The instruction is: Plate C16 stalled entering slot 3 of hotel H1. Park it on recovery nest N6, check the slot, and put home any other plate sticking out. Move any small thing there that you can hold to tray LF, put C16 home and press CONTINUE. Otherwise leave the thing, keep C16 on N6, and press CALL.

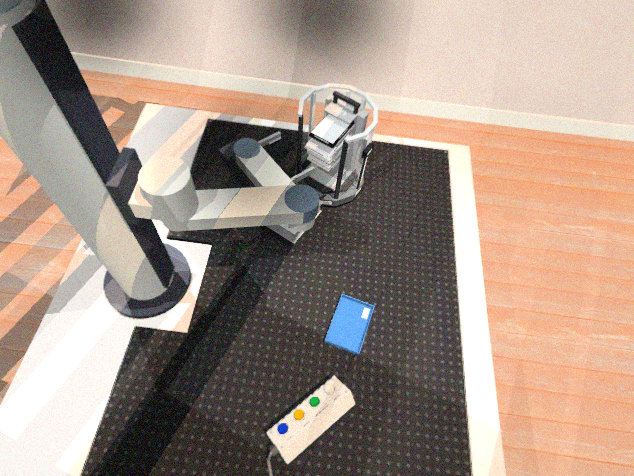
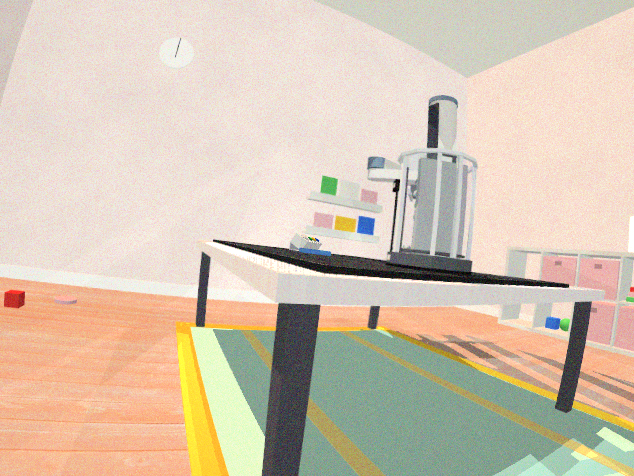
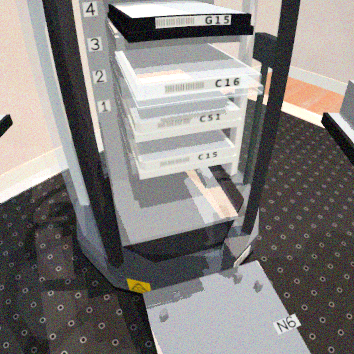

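Where they show: gripper, between the fingertips: (image 1: 296, 151) (image 3: 161, 94); arm's base, origin of its link: (image 1: 149, 280).
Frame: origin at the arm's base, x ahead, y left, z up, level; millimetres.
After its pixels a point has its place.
Hotel H1 (image 1: 342, 169) @[x 545, y 363, z 206 mm] (image 2: 441, 204) @[x 577, y 568, z 186 mm] (image 3: 84, 125) @[x 400, y 436, z 224 mm] stands at the mat's far end. Clear plate C16 (image 3: 195, 86) @[x 452, y 381, z 251 mm] in slot 3 sticks out beyond C51 (image 3: 192, 120) @[x 467, y 397, z 216 mm] and C15 (image 3: 185, 160) @[x 463, y 400, z 180 mm] below it and looks slightly tilted. Black plate G15 (image 3: 200, 21) @[x 472, y 396, z 287 mm] (image 1: 333, 128) @[x 500, y 445, z 292 mm] is above it. The inside of slot 3 is hidden. My gripper (image 1: 294, 153) @[x 399, y 353, z 270 mm] (image 3: 161, 94) @[x 399, y 353, z 270 mm] is open and empty, its fingers wide apart in front of the hotel. Nest N6 (image 3: 215, 315) @[x 423, y 321, z 73 mm] holds no plate on the part that shows. The blue tray (image 1: 350, 325) @[x 626, y -67, z 15 mm] (image 2: 314, 251) @[x 656, y 8, z 23 mm] is probably LF; its label is unreadable.
A button box (image 1: 312, 420) @[x 541, y -350, z 93 mm] (image 2: 305, 241) @[x 594, y -236, z 61 mm] with blue, yellow, green and whitish buttons lies beyond the tray; its lettering is unreadable. The hotel's upright posts and top ring surround the plates. The arm's elbow (image 1: 302, 199) @[x 449, y 61, z 432 mm] hangs over part of N6. The arm's column (image 1: 128, 245) @[x 53, y -53, z 315 mm] stands left.
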